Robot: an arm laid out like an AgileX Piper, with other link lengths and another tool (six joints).
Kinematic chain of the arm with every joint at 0, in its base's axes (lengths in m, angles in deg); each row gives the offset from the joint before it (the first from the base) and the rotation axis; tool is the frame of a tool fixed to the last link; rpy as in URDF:
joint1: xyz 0 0 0.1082 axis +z
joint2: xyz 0 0 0 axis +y
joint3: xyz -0.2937 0 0.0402 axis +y
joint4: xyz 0.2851 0 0.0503 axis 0.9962 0 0.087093
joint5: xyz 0 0 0 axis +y
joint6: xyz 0.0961 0 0.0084 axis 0.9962 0 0.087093
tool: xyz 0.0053 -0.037 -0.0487 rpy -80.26 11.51 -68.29
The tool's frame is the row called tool.
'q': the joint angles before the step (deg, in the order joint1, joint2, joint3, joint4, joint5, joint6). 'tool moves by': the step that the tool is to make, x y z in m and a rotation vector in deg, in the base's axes. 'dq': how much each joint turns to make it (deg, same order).
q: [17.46 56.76 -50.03 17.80 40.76 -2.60]
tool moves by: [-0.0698 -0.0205 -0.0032 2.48 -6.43 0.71]
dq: [0.01 -18.68 9.44 0.37 2.46 0.13]
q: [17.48 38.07 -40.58 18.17 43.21 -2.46]
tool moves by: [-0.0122 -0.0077 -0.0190 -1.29 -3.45 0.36]
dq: [-0.03 -5.49 5.76 -0.37 -2.81 -2.44]
